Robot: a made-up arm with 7 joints. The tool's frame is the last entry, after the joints.
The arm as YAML. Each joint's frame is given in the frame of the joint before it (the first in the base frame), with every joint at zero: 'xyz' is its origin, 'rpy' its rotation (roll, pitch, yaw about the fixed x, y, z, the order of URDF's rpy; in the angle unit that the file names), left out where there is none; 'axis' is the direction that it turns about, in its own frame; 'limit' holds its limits. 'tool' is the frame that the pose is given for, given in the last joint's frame.
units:
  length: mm
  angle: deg
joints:
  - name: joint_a
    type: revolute
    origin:
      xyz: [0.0, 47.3, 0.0]
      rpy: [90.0, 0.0, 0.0]
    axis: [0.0, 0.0, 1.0]
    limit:
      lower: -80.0
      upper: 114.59
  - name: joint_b
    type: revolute
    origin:
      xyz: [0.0, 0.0, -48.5]
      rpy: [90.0, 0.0, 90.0]
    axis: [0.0, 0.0, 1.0]
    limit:
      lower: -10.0
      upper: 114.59
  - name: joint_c
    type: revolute
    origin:
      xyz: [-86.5, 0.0, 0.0]
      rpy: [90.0, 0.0, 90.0]
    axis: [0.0, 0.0, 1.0]
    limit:
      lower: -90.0
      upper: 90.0
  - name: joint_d
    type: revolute
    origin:
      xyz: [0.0, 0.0, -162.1]
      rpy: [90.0, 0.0, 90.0]
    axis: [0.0, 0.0, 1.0]
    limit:
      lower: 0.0
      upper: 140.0
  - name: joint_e
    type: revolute
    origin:
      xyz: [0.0, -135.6, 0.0]
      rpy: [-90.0, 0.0, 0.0]
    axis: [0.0, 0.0, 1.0]
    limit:
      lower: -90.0
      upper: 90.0
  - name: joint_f
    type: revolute
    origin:
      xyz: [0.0, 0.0, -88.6]
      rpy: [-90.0, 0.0, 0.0]
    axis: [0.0, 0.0, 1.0]
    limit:
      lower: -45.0
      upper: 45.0
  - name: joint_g
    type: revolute
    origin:
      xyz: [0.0, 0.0, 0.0]
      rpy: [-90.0, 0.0, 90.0]
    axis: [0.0, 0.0, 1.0]
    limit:
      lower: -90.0
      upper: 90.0
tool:
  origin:
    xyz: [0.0, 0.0, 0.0]
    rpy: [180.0, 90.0, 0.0]
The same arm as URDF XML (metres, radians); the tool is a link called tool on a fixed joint. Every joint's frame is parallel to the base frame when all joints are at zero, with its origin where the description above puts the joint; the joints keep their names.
<robot name="arm">
  <link name="base"/>
  <link name="link1"/>
  <link name="link2"/>
  <link name="link3"/>
  <link name="link4"/>
  <link name="link5"/>
  <link name="link6"/>
  <link name="link7"/>
  <link name="tool"/>
  <joint name="joint_a" type="revolute">
    <parent link="base"/>
    <child link="link1"/>
    <origin xyz="0 0.0473 0"/>
    <axis xyz="0 -1 0"/>
    <limit lower="-1.3963" upper="2"/>
  </joint>
  <joint name="joint_b" type="revolute">
    <parent link="link1"/>
    <child link="link2"/>
    <origin xyz="0 0.0485 0"/>
    <axis xyz="1 0 0"/>
    <limit lower="-0.1745" upper="2"/>
  </joint>
  <joint name="joint_c" type="revolute">
    <parent link="link2"/>
    <child link="link3"/>
    <origin xyz="0 0 -0.0865"/>
    <axis xyz="0 0 1"/>
    <limit lower="-1.5708" upper="1.5708"/>
  </joint>
  <joint name="joint_d" type="revolute">
    <parent link="link3"/>
    <child link="link4"/>
    <origin xyz="0 0 -0.1621"/>
    <axis xyz="0 -1 0"/>
    <limit lower="0" upper="2.4435"/>
  </joint>
  <joint name="joint_e" type="revolute">
    <parent link="link4"/>
    <child link="link5"/>
    <origin xyz="0 0 -0.1356"/>
    <axis xyz="0 0 1"/>
    <limit lower="-1.5708" upper="1.5708"/>
  </joint>
  <joint name="joint_f" type="revolute">
    <parent link="link5"/>
    <child link="link6"/>
    <origin xyz="0 0 -0.0886"/>
    <axis xyz="0 1 0"/>
    <limit lower="-0.7854" upper="0.7854"/>
  </joint>
  <joint name="joint_g" type="revolute">
    <parent link="link6"/>
    <child link="link7"/>
    <origin xyz="0 0 0"/>
    <axis xyz="-1 0 0"/>
    <limit lower="-1.5708" upper="1.5708"/>
  </joint>
  <joint name="tool_fixed" type="fixed">
    <parent link="link7"/>
    <child link="tool"/>
    <origin xyz="0 0 0"/>
  </joint>
</robot>

